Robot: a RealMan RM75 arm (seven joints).
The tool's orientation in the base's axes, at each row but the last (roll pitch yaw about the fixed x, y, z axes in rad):
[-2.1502, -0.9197, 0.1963]
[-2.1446, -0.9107, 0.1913]
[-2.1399, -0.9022, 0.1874]
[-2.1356, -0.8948, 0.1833]
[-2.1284, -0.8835, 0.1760]
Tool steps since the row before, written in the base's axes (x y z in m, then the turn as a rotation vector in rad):
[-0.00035, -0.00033, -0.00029, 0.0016, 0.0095, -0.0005]
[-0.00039, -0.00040, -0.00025, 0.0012, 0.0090, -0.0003]
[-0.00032, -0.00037, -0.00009, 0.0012, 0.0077, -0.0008]
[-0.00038, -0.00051, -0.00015, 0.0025, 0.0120, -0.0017]
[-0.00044, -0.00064, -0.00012, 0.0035, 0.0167, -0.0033]
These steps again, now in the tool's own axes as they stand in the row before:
[-0.00048, 0.00002, -0.00030, 0.0017, -0.0024, 0.0092]
[-0.00048, 0.00000, -0.00038, 0.0015, -0.0026, 0.0086]
[-0.00031, -0.00004, -0.00039, 0.0010, -0.0018, 0.0076]
[-0.00041, 0.00000, -0.00051, 0.0016, -0.0021, 0.0121]
[-0.00044, 0.00000, -0.00065, 0.0015, -0.0024, 0.0171]

